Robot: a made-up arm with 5 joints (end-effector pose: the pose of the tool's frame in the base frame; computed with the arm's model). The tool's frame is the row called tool.
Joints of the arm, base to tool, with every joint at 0 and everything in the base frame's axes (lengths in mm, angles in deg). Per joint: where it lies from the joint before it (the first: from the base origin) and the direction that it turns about. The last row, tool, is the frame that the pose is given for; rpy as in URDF.
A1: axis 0 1 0 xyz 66.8 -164.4 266.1
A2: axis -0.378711 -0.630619 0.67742 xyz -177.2 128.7 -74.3
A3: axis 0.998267 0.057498 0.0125 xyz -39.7 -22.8 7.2
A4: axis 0 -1 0 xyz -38.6 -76 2.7
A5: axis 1 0 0 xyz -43 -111.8 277.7
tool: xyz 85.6 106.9 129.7 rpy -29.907 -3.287 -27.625
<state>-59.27 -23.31 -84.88 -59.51 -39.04</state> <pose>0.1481 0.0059 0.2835 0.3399 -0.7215 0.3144 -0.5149</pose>
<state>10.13 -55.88 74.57 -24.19 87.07</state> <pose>-0.4554 -0.3053 -0.0187 0.0304 0.9027 0.2671 -0.3358</pose>
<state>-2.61 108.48 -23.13 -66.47 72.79</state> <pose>-0.3185 0.1698 0.5389 0.9558 -0.2453 -0.1607 -0.0225</pose>
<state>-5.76 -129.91 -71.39 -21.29 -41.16</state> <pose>0.1041 -0.1612 0.0609 0.3810 -0.4291 0.7776 0.2570</pose>
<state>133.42 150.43 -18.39 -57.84 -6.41</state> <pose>0.3474 0.0593 0.6969 0.7976 -0.2645 0.0486 0.5400</pose>
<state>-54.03 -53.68 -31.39 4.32 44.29</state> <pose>-0.2363 -0.2057 0.4764 0.8921 0.1874 -0.0441 -0.4087</pose>
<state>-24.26 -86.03 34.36 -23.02 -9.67</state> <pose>-0.1766 -0.4026 0.0994 0.7030 0.3288 0.5302 -0.3415</pose>
